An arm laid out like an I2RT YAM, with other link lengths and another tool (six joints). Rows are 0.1 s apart.
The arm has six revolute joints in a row. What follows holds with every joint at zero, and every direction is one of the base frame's. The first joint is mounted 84.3 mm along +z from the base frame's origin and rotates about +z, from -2.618 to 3.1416 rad. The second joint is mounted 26.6 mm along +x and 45.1 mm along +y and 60.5 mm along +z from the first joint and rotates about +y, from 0 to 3.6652 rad. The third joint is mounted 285.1 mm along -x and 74.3 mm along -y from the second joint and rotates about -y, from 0 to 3.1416 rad. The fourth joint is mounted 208.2 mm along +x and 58.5 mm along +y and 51 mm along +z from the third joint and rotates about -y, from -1.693 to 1.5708 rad. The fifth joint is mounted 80.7 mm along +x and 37 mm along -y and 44.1 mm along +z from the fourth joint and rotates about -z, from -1.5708 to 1.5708 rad. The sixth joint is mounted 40.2 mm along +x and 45.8 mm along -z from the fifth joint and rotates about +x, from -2.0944 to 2.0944 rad. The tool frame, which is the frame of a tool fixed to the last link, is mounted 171 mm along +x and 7 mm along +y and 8 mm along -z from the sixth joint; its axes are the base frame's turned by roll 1.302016, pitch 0.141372 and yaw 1.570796 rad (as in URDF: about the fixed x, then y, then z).
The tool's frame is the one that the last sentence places.
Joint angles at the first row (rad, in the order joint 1, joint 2, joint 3, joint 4, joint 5, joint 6):
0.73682, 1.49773, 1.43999, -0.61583, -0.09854, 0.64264
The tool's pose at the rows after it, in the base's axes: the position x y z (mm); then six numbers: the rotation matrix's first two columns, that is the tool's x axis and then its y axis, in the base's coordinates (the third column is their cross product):
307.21 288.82 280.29 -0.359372 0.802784 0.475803 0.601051 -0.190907 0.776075
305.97 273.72 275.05 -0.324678 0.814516 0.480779 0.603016 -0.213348 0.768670
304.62 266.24 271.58 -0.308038 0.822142 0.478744 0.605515 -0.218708 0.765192
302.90 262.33 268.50 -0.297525 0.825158 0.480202 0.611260 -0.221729 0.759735
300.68 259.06 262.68 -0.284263 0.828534 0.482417 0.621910 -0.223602 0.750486
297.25 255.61 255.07 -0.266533 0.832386 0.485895 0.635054 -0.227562 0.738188
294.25 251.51 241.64 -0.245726 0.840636 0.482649 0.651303 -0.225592 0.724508
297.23 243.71 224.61 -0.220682 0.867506 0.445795 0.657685 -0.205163 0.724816
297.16 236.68 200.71 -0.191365 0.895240 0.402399 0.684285 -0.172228 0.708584
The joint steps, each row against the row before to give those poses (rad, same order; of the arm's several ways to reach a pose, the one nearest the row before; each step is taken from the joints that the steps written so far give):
-0.05231, -0.08386, -0.11239, 0.04595, -0.02876, 0.04186
-0.02485, -0.03675, -0.04557, 0.00185, 0.00361, 0.01340
-0.01061, -0.01606, -0.01826, -0.00681, 0.00386, 0.00352
-0.00627, -0.00887, -0.01254, -0.00458, -0.00203, 0.00401
-0.00500, -0.00573, -0.01763, -0.00195, -0.00328, 0.00670
-0.00263, -0.00806, -0.02504, 0.00046, -0.00135, 0.01216
-0.00313, -0.00244, -0.03842, 0.00976, 0.00155, 0.00896
-0.00275, 0.01713, -0.02378, -0.00008, 0.03346, -0.00870
-0.00034, 0.03493, -0.02054, -0.01250, 0.02624, -0.00654

